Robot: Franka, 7 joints.
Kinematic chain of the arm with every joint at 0, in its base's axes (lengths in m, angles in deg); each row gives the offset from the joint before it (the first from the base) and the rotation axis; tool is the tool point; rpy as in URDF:
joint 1: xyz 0 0 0.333 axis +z
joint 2: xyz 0 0 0 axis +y
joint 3: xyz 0 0 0.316 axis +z
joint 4: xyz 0.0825 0 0 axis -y
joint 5: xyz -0.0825 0 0.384 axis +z
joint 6: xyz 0 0 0 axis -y
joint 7: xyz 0.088 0 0 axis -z
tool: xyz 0 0 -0.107 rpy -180 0 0
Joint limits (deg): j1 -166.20..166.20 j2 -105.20..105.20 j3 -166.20..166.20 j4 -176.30..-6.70 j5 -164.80..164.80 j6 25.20..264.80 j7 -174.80..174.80
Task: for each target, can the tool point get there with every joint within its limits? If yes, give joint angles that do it. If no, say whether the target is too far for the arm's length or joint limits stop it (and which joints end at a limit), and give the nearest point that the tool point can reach.
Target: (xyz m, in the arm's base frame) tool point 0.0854 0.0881 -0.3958
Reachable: no: joint limits stop it (at a limit: joint 2) | nearest point 0.0963 0.0993 -0.3406 | short by 0.057 m
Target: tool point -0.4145 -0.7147 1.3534
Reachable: no: too far | nearest point -0.2708 -0.4670 0.9997 | short by 0.455 m
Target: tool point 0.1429 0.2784 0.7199
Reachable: yes | joints 95.22 -49.34 -31.81 -139.26 115.56 85.04 75.06
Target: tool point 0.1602 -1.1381 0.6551
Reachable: no: too far | nearest point 0.1151 -0.8180 0.5645 | short by 0.336 m
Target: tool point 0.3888 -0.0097 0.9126
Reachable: yes | joints -67.74 -39.24 30.94 -98.43 116.49 114.37 90.68
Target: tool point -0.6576 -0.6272 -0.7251
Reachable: no: too far | nearest point -0.4251 -0.4055 -0.2651 | short by 0.561 m
